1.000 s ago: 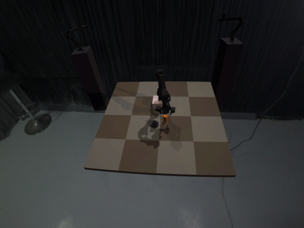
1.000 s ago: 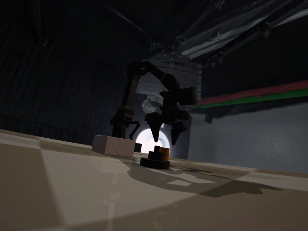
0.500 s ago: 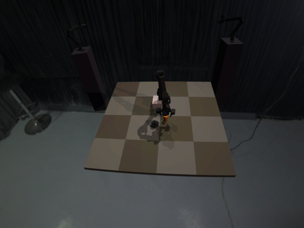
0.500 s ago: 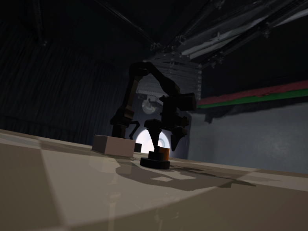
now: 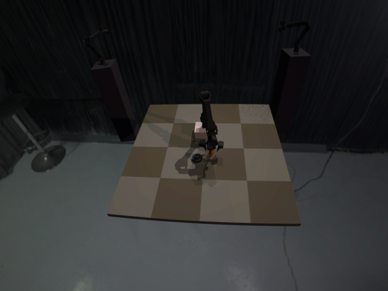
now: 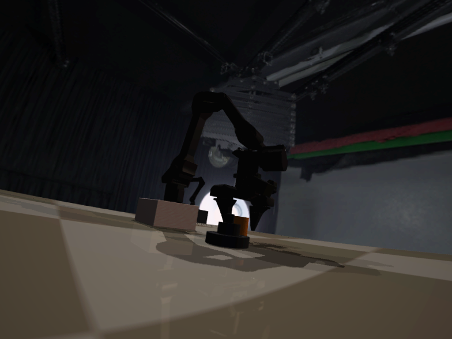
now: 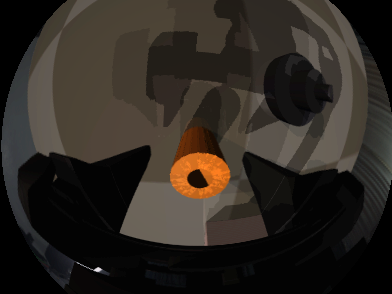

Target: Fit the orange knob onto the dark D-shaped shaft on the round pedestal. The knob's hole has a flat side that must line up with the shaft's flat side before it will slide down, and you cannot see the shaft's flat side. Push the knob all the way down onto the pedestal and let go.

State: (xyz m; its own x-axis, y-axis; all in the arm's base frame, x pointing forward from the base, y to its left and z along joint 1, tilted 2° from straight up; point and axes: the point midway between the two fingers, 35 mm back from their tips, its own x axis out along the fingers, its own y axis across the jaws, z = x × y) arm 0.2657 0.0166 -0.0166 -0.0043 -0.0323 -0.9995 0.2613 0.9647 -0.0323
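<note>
Right now my gripper tip is right at the orange knob. Also, from my gripper tip: dark pedestal: 120 mm to the right, 50 mm ahead.
</note>
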